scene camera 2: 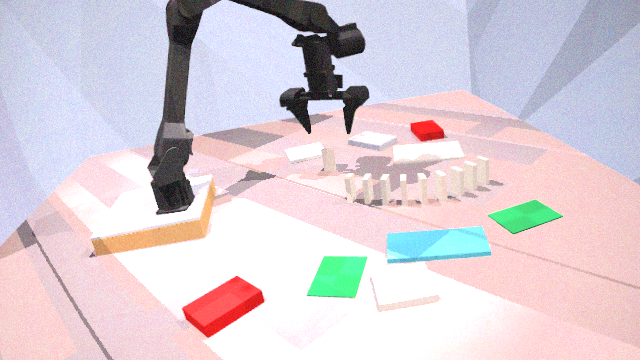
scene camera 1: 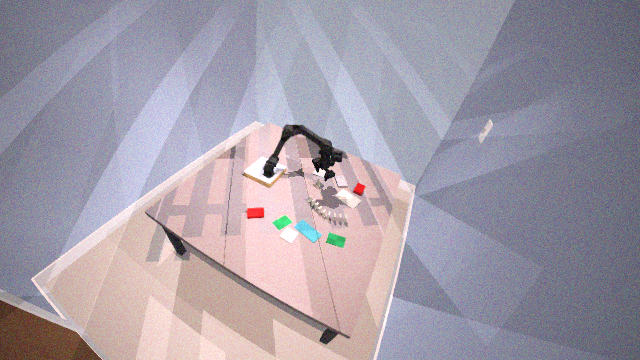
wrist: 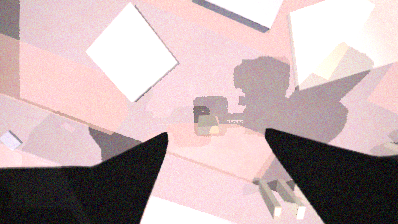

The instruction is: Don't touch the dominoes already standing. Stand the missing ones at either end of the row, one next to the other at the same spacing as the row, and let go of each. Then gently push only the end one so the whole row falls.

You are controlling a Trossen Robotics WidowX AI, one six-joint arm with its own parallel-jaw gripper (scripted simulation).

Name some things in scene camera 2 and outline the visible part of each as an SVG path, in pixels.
My gripper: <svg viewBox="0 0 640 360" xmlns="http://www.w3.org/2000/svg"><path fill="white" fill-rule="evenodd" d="M333 62L320 67L305 67L303 77L307 77L309 89L307 92L303 87L290 87L279 96L280 107L286 108L286 111L291 112L308 134L312 132L308 113L308 101L343 100L343 103L346 105L343 108L345 127L349 135L356 111L369 98L369 90L365 85L351 85L345 91L338 91L338 88L343 88L343 75L334 74L336 67L333 65Z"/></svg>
A blue piece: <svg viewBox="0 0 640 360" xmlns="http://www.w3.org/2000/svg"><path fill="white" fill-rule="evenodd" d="M491 250L484 234L483 226L387 233L388 264L488 257L491 255Z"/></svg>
A red block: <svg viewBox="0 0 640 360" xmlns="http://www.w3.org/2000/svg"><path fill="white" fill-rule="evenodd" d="M262 291L236 276L201 298L194 300L189 305L185 305L182 309L190 324L209 338L254 308L259 307L264 302Z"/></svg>
